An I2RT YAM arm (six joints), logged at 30 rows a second.
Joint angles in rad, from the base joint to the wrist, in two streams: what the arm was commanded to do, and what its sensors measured. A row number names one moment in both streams.
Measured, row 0:
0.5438, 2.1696, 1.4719, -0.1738, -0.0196, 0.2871
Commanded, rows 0 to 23:
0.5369, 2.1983, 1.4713, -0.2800, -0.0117, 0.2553
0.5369, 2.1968, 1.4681, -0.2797, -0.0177, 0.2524
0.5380, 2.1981, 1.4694, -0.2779, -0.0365, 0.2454
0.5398, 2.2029, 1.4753, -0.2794, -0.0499, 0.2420
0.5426, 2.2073, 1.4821, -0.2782, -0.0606, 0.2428
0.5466, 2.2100, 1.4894, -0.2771, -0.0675, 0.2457
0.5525, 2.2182, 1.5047, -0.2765, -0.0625, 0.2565
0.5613, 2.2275, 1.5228, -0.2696, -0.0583, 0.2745
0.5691, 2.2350, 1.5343, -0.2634, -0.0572, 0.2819
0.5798, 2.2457, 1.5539, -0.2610, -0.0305, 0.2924
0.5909, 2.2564, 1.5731, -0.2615, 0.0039, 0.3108
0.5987, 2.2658, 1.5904, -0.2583, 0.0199, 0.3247
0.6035, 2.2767, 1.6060, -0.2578, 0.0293, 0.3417
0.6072, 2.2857, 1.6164, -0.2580, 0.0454, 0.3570
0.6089, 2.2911, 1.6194, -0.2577, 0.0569, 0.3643
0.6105, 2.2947, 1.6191, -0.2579, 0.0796, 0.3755
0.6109, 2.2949, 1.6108, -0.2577, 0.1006, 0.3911
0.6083, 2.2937, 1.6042, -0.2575, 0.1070, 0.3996
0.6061, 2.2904, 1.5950, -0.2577, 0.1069, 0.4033
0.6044, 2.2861, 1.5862, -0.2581, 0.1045, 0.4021
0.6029, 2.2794, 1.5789, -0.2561, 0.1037, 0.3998
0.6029, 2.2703, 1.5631, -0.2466, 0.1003, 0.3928
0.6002, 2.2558, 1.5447, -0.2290, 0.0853, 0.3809
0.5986, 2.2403, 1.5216, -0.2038, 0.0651, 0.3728
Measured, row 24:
0.5991, 2.2398, 1.5814, -0.1921, 0.0822, 0.3813
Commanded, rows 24 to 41:
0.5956, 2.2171, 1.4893, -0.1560, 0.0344, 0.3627
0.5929, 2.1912, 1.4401, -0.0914, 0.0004, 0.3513
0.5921, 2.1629, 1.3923, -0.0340, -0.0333, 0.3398
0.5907, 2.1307, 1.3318, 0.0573, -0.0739, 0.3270
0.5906, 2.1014, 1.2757, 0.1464, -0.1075, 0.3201
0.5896, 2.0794, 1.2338, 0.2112, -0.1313, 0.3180
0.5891, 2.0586, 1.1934, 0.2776, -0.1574, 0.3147
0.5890, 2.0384, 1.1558, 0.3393, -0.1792, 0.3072
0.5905, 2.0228, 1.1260, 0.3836, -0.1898, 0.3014
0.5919, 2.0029, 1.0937, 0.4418, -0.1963, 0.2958
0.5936, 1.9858, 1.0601, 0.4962, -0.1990, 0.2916
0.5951, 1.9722, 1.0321, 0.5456, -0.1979, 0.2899
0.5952, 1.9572, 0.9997, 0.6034, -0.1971, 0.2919
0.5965, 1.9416, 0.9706, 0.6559, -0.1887, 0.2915
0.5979, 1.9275, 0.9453, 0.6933, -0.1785, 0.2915
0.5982, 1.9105, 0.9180, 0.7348, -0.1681, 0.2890
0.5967, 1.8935, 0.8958, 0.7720, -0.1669, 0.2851
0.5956, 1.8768, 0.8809, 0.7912, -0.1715, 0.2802
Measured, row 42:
0.5945, 1.9369, 0.9211, 0.6067, -0.1555, 0.3038
